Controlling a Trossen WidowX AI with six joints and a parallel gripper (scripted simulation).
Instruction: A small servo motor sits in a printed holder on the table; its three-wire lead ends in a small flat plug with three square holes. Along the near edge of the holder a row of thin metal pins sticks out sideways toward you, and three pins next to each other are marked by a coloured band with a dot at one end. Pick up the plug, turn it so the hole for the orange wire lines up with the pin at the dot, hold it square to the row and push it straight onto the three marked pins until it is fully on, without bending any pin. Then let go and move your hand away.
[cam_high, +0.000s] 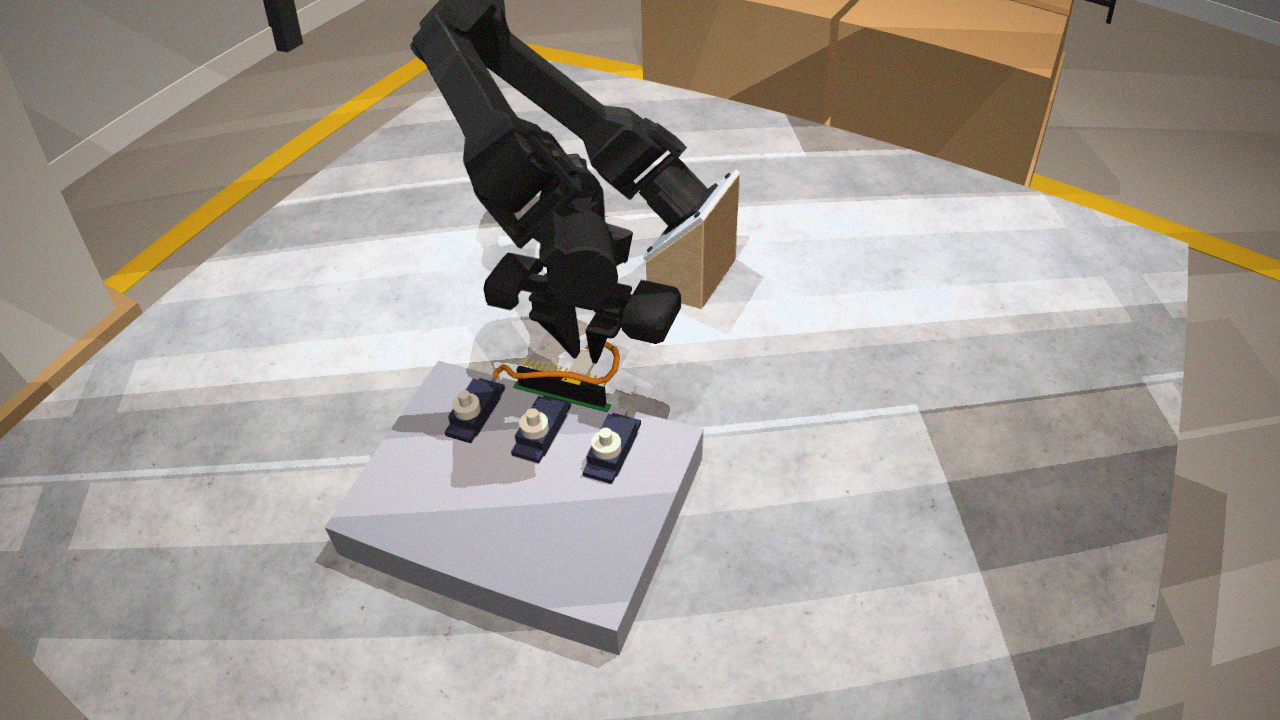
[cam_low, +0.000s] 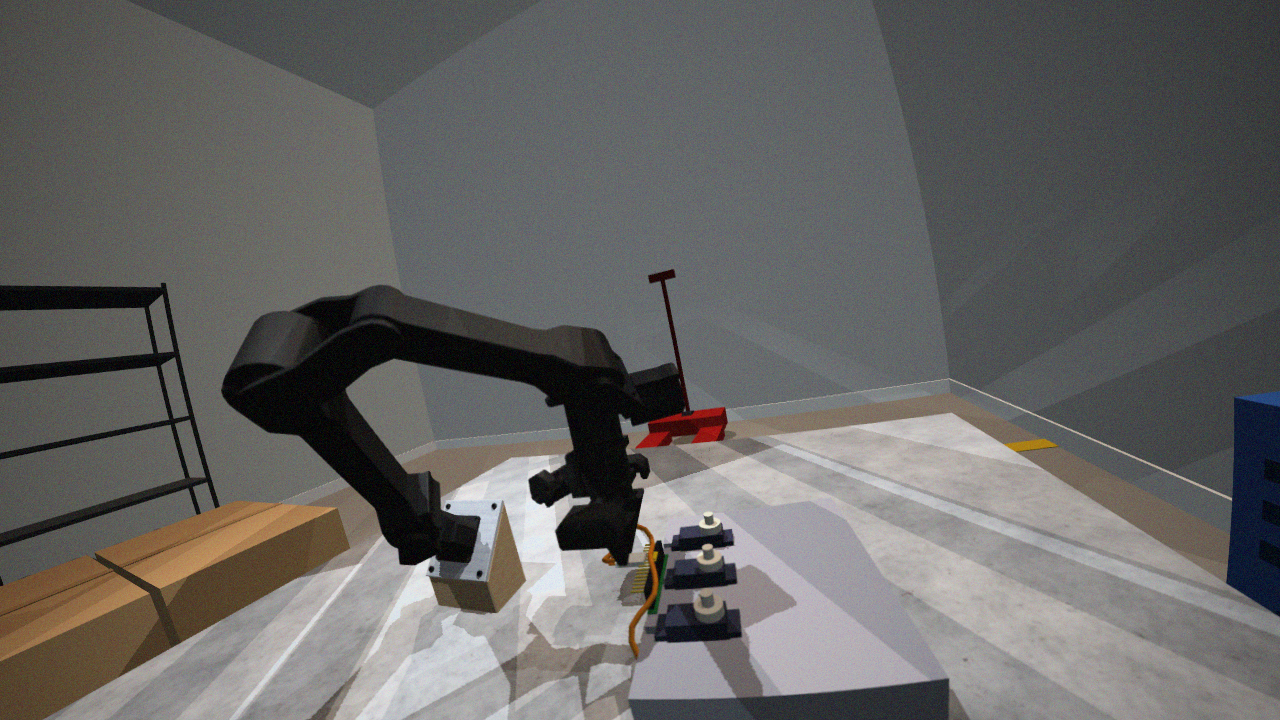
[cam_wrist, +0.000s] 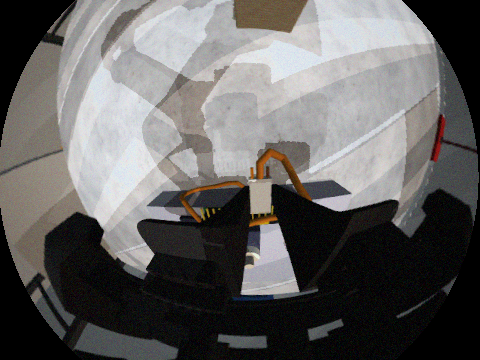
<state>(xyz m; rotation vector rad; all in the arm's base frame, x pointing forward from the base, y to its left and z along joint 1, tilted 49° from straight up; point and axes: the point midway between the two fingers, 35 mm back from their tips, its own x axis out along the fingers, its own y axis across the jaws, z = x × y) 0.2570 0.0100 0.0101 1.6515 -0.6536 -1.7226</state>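
Now: gripper tip 40 mm short of the yellow band. Round my gripper tip: grey holder block (200 mm ahead, 50 mm below, 10 mm to the left).
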